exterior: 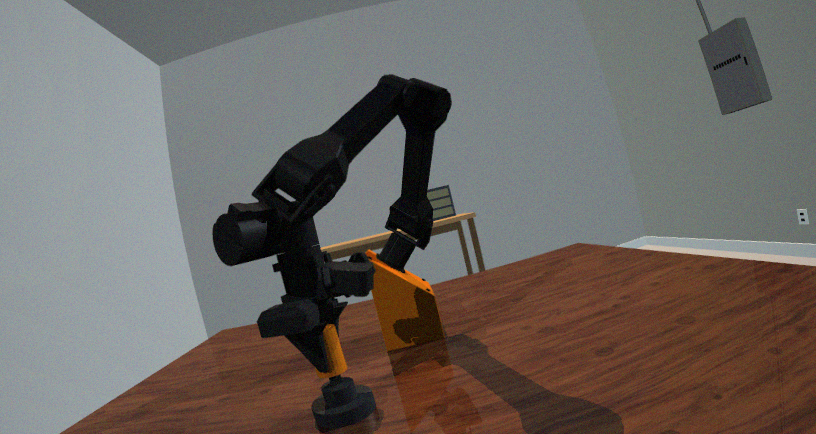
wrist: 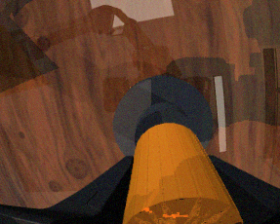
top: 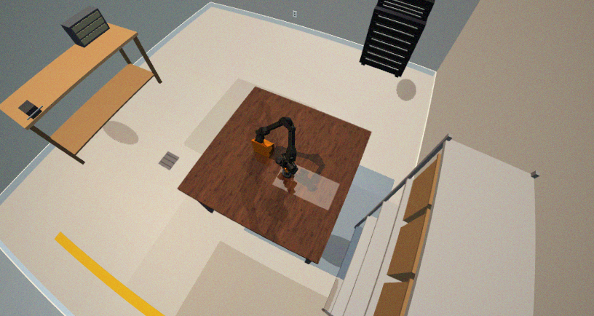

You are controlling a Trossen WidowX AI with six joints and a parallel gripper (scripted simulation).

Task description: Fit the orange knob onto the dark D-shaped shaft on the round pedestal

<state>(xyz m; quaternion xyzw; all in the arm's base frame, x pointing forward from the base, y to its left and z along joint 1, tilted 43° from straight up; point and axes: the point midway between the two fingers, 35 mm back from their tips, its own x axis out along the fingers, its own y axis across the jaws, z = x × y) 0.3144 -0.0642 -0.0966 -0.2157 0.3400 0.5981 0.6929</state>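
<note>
Right now my gripper tip is 20 mm below the orange knob. The rest, counted from my gripper tip: dark pedestal (40 mm below).
</note>
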